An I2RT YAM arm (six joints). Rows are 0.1 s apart.
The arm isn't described. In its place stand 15 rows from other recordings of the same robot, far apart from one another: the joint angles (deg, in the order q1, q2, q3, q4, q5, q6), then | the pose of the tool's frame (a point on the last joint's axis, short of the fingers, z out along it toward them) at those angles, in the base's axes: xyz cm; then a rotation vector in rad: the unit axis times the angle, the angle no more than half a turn.
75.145, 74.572, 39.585, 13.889, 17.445, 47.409 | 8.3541 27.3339 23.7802 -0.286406 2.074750 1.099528
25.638, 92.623, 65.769, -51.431, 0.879, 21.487 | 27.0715 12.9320 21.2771 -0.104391 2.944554 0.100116
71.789, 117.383, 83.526, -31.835, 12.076, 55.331 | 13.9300 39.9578 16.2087 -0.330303 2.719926 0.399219
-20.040, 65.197, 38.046, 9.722, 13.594, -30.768 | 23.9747 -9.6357 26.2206 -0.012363 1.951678 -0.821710
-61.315, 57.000, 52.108, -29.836, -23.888, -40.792 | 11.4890 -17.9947 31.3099 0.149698 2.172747 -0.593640
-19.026, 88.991, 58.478, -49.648, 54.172, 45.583 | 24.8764 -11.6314 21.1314 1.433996 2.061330 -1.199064
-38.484, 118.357, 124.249, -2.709, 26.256, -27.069 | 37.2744 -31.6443 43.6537 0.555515 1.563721 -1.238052
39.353, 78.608, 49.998, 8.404, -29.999, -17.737 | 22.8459 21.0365 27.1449 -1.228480 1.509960 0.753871
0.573, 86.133, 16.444, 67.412, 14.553, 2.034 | 25.1956 -0.6426 16.3652 0.216700 1.597228 -0.169251
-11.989, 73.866, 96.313, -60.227, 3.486, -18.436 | 23.1123 -5.1293 44.9001 -0.093117 2.250770 -0.355817
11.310, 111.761, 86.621, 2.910, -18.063, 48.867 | 45.3790 10.2016 26.8120 0.455698 2.024503 0.978530
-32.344, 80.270, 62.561, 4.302, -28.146, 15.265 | 28.7397 -16.2117 33.1900 0.389039 1.739396 0.228427
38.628, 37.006, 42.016, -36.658, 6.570, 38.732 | 11.2773 8.4903 29.6185 0.072293 2.193685 0.667193
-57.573, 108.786, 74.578, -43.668, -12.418, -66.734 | 20.1760 -30.3315 16.8978 -0.260376 2.837751 -0.122764
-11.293, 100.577, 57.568, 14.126, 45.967, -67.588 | 36.2729 -9.8534 20.2078 -0.572209 2.279962 -1.602188
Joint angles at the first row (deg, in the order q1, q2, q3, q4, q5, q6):
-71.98 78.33 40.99 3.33 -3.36 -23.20
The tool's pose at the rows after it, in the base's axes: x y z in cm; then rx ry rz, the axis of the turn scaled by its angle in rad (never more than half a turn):
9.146 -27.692 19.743 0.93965 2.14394 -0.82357
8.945 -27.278 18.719 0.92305 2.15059 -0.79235
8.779 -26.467 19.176 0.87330 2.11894 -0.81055
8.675 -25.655 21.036 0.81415 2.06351 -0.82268
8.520 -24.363 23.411 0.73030 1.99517 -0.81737
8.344 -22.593 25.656 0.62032 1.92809 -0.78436
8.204 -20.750 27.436 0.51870 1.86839 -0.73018
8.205 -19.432 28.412 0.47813 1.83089 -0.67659
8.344 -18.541 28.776 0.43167 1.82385 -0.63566
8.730 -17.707 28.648 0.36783 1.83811 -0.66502
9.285 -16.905 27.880 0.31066 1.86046 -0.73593
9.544 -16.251 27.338 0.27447 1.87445 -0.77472
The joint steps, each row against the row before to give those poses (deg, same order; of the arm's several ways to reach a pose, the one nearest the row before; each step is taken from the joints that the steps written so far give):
-0.17 2.35 -0.31 0.24 -0.18 0.17
-0.35 0.26 -2.19 1.82 -1.78 -0.36
-0.01 -2.77 -2.03 1.81 -1.43 -0.77
0.00 -4.51 -0.03 -0.85 -2.35 -0.12
0.00 -5.92 0.23 -1.86 -3.96 0.07
0.05 -6.42 0.06 -2.33 -5.71 0.04
0.20 -5.71 0.06 -2.40 -5.97 0.71
0.61 -3.61 0.10 -1.99 -3.23 1.84
0.80 -2.04 -0.04 -1.69 -2.37 0.08
2.04 -1.83 -1.03 -0.34 1.12 -2.63
3.08 -1.74 -2.43 1.34 4.04 -3.47
1.95 -1.52 -1.70 0.42 2.36 -2.08

